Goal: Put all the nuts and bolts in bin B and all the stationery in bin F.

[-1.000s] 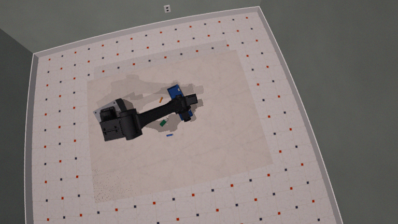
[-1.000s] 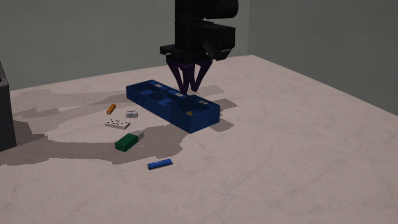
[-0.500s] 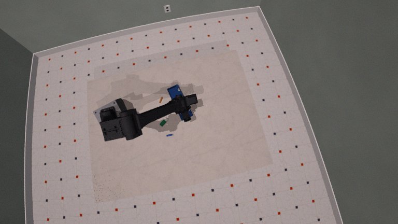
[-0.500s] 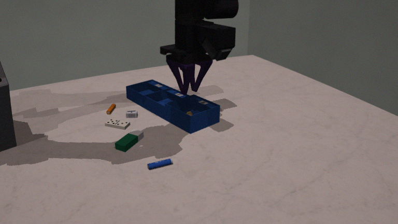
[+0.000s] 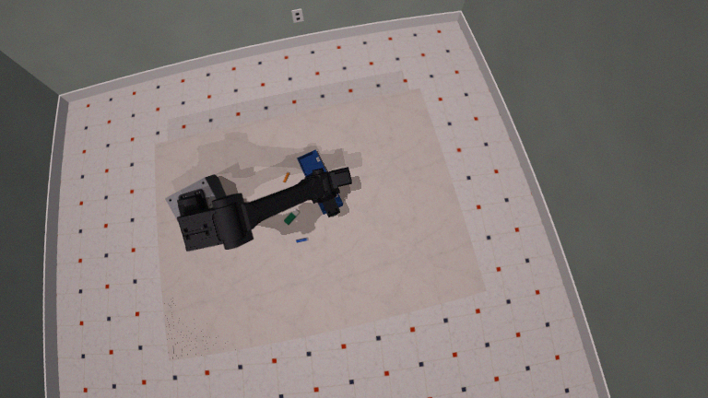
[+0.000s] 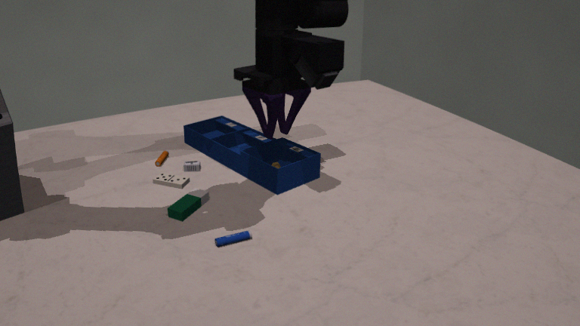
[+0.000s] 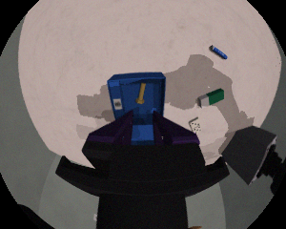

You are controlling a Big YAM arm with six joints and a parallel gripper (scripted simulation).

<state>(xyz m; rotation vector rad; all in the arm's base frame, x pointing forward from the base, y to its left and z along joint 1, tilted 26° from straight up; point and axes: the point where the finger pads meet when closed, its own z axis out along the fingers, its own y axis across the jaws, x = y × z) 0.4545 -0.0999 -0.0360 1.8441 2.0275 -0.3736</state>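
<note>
Now: hand 10 cm to the right of the grey metal piece, 10 cm past it and 7 cm above it. From my hand the other things lie so: brass bolt 6 cm below; then blue three-part bin 9 cm to the left, 6 cm below; then green block 14 cm behind, 7 cm below, 1 cm to the right.
</note>
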